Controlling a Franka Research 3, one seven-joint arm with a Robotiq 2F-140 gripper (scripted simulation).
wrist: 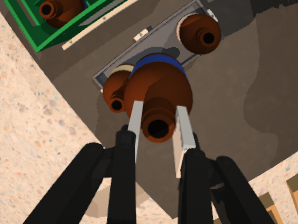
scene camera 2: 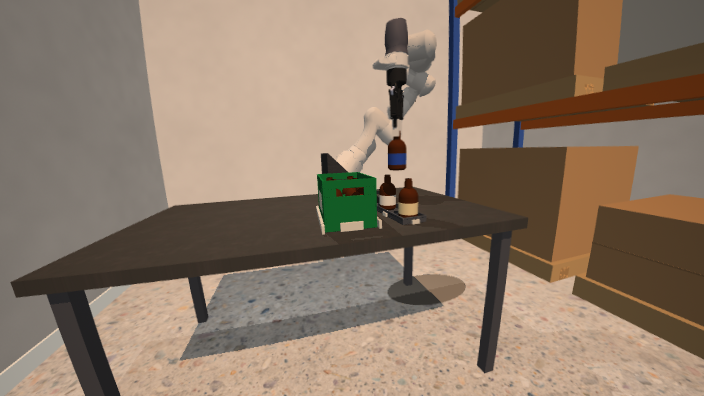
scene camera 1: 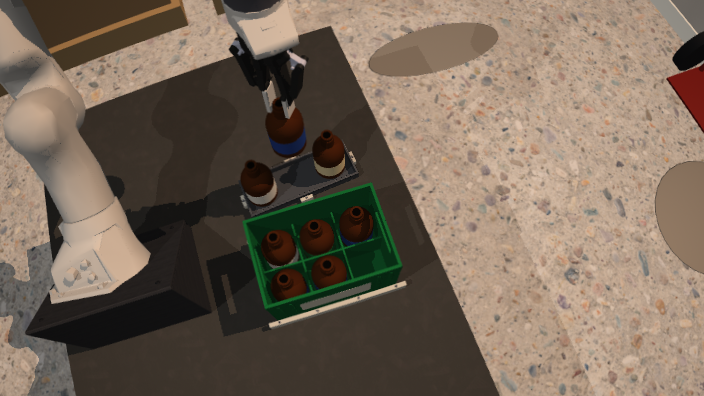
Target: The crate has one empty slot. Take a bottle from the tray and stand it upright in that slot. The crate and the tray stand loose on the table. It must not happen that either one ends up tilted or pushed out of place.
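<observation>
My gripper (scene camera 1: 281,109) is visible to me, and I find it again in the wrist view (wrist: 158,117) and in scene camera 2 (scene camera 2: 397,136). I see a grey tray (scene camera 1: 296,176) too.
</observation>
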